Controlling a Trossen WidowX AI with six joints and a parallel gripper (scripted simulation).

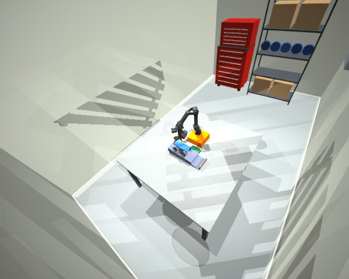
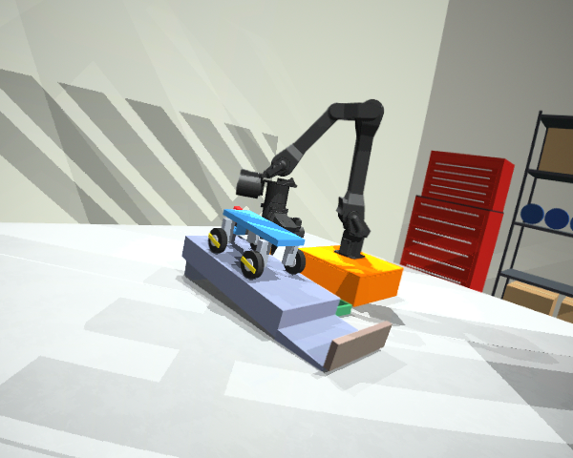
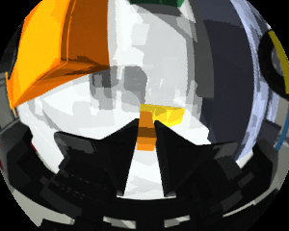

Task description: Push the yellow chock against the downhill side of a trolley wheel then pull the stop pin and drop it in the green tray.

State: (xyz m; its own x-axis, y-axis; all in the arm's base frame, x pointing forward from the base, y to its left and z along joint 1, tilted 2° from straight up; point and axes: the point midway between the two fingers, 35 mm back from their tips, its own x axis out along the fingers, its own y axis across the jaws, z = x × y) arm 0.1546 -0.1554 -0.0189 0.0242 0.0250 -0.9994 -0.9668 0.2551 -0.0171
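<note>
My gripper tip is now 170 mm short of the trolley, 120 mm to the right of it and 80 mm below it. The rest, counted from my gripper tip: yellow chock (20 mm ahead, 10 mm below); grey-blue ramp (170 mm ahead, 130 mm to the left, 20 mm above); stop pin (140 mm ahead, 100 mm above, 10 mm to the left).
</note>
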